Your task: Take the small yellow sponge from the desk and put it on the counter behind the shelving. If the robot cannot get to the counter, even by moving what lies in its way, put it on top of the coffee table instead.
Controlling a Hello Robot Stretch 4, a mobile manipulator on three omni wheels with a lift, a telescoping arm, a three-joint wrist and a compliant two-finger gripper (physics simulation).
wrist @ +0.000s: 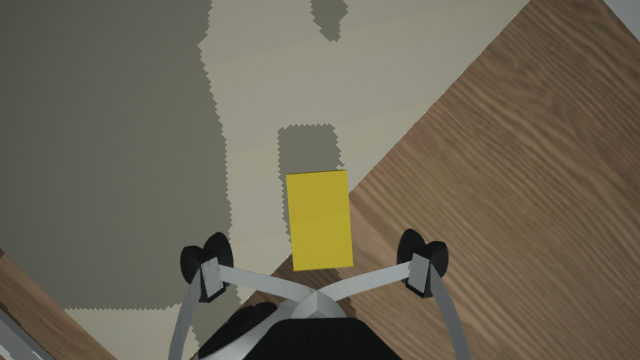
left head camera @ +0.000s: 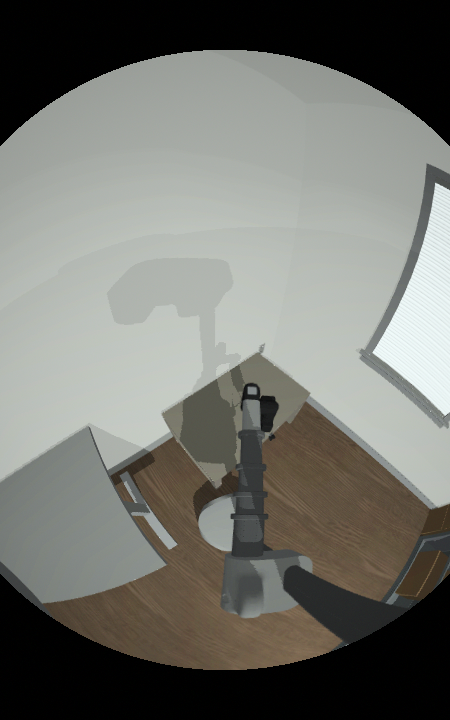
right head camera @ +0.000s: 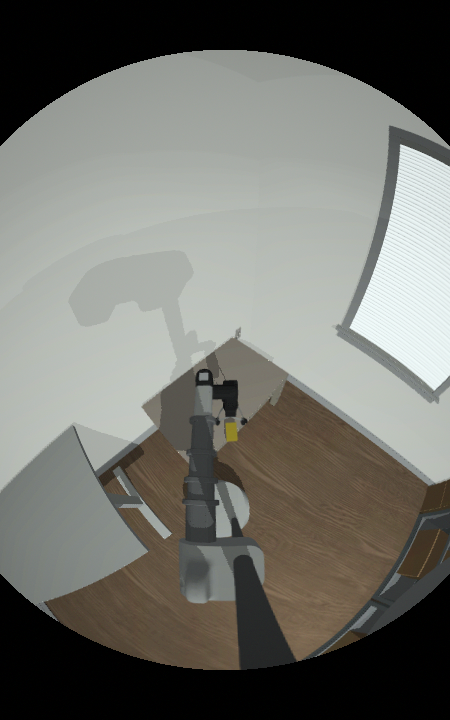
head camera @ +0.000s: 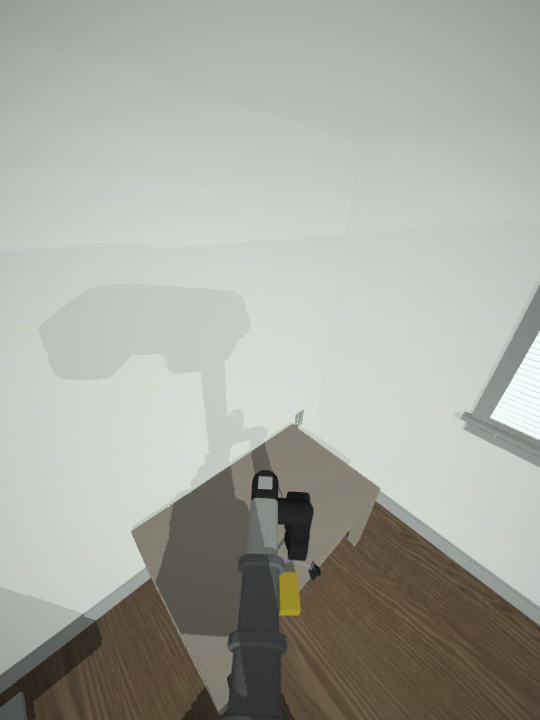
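Seen in the pictures: gripper, fingertip midpoint: (wrist: 315, 253) (right head camera: 229, 422) (head camera: 290, 573); robot's base, link origin: (left head camera: 229, 521) (right head camera: 219, 507).
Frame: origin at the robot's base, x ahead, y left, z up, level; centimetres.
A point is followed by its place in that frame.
Observation:
The small yellow sponge (head camera: 289, 593) @(x 45.5, y -9.4, z 46.7 cm) (right head camera: 230, 431) @(x 45.6, y -9.1, z 46.7 cm) (wrist: 320, 220) @(x 46.4, y -9.4, z 46.7 cm) is at the front edge of the beige desk (head camera: 325, 476) @(x 92.7, y -28.0, z 42.2 cm) (left head camera: 281, 387) @(x 91.3, y -30.3, z 42.2 cm) (right head camera: 254, 361) @(x 99.4, y -28.7, z 42.2 cm) (wrist: 370, 75) @(x 62.1, y -15.8, z 42.2 cm). In the wrist view its upper part is over the desk top and its lower part over the floor. In the left head view the sponge is hidden behind the arm. My gripper (head camera: 295, 566) @(x 46.2, y -8.7, z 58.9 cm) (right head camera: 230, 421) @(x 46.2, y -8.7, z 58.9 cm) (wrist: 315, 253) @(x 46.2, y -8.7, z 58.9 cm) is open. Its fingers stand wide apart, one to each side of the sponge in the wrist view, with space between them and it. The counter and the coffee table cannot be identified in these views.
Walls meet behind the desk. A large grey surface (left head camera: 79, 520) @(x -13.0, y 67.1, z 69.2 cm) (right head camera: 63, 509) @(x -12.4, y 72.8, z 69.2 cm) with a pale base piece is at the left. A round pale disc (left head camera: 214, 523) @(x -1.1, y 9.9, z 18.7 cm) (right head camera: 237, 504) @(x 3.0, y -12.4, z 18.7 cm) lies low below the arm. A dark-framed unit with brown boxes (left head camera: 422, 573) (right head camera: 422, 552) is at lower right.

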